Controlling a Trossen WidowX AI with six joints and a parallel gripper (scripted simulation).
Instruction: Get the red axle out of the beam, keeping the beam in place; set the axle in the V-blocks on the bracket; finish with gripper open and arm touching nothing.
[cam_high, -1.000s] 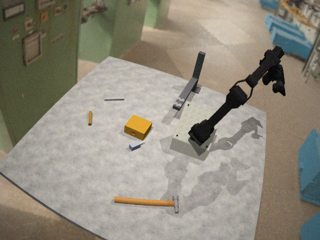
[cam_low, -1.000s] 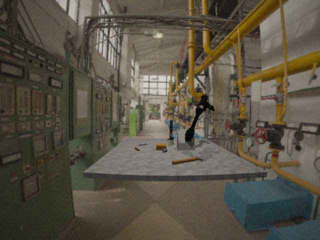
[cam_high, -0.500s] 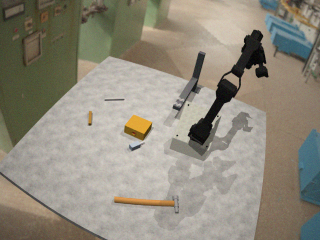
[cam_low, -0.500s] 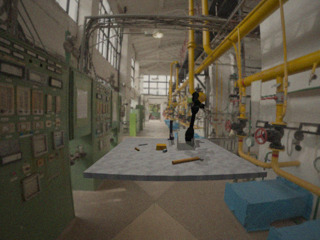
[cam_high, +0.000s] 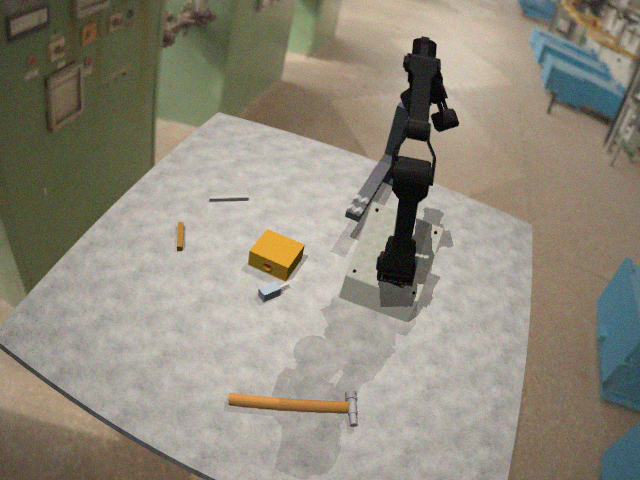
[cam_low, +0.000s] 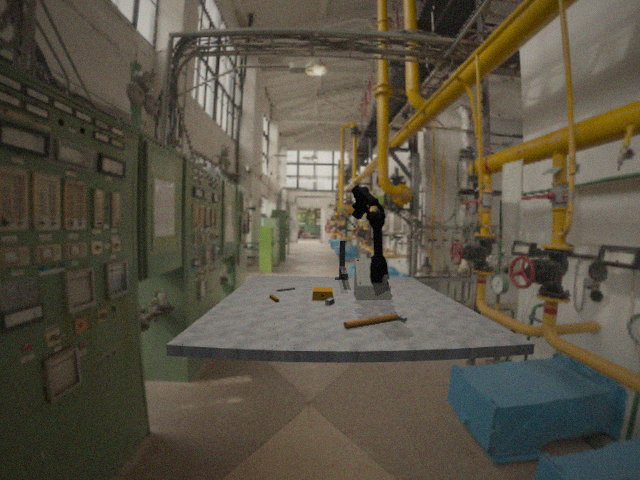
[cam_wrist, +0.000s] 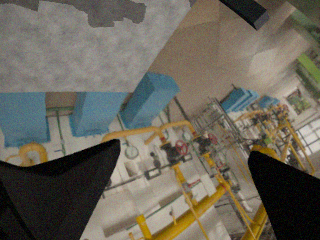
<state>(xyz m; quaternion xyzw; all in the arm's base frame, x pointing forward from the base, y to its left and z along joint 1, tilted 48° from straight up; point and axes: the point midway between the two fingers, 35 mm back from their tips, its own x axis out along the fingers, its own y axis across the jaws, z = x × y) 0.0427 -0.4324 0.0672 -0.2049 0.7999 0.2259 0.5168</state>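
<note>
Now: the block 240 mm ahead of my gripper tip, 370 mm to the left of it and 450 mm below it. The rest, counted from my gripper tip: beam: 290 mm ahead, 270 mm to the left, 440 mm below; then short orange stick: 550 mm ahead, 340 mm to the left, 460 mm below.
</note>
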